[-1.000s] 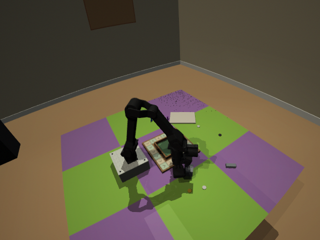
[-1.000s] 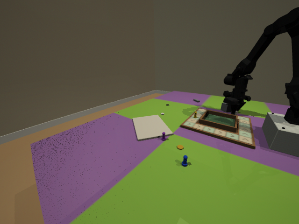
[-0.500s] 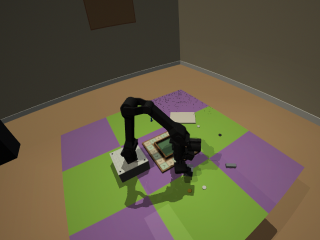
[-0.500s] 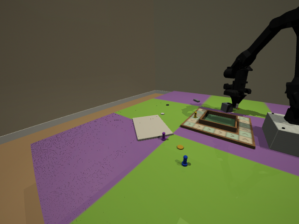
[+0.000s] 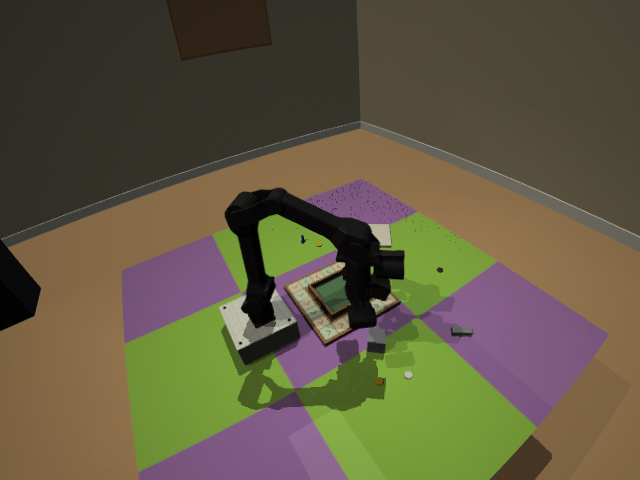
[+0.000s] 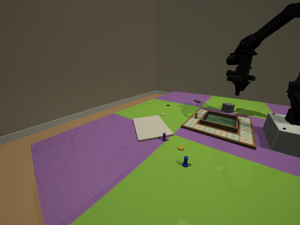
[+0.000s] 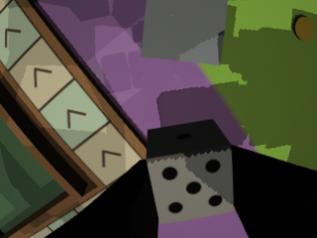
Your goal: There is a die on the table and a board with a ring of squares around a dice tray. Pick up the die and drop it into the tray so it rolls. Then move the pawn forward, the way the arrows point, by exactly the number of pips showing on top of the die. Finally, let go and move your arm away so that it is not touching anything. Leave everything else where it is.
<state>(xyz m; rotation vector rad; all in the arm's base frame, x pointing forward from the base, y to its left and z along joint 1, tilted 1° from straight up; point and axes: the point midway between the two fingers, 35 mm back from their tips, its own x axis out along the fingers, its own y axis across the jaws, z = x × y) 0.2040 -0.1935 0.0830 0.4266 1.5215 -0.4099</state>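
My gripper tip is now 200 mm to the right of the yellow pawn, 180 mm short of it and 100 mm above it. The rest, counted from my gripper tip: grey cube (100 mm below, 40 mm to the right, 40 mm ahead); then flat grey block (270 mm ahead, 170 mm to the right, 120 mm below); then die (right at my gripper tip).
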